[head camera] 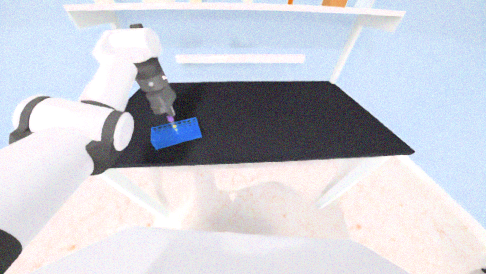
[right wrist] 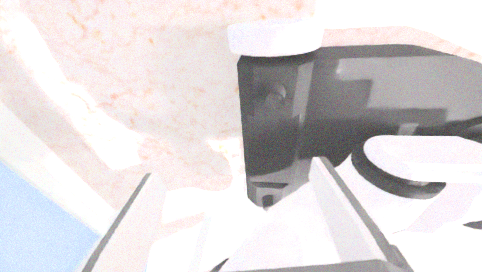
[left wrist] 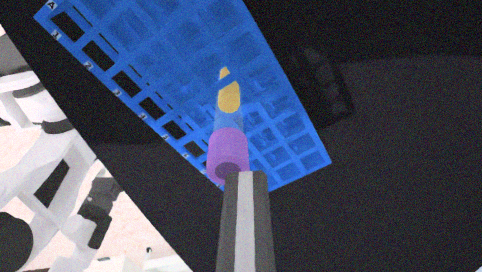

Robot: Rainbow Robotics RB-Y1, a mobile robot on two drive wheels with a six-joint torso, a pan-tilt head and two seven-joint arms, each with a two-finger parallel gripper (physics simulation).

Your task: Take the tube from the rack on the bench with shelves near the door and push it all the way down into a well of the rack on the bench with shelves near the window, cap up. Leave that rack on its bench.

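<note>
A blue rack stands at the left part of the black bench top. A tube with a purple cap and yellow contents stands in a well, cap up, leaning a little, with the cap above the rack's top. My left gripper is shut with nothing between the fingers. Its tips are right at the cap's edge and overlap it in the left wrist view; whether they touch cannot be told. My right gripper is open and empty, away from the rack.
A white shelf with an orange box and other items runs above the back of the bench. A white bar is behind the bench. The robot's dark grey body part is close to the right fingers.
</note>
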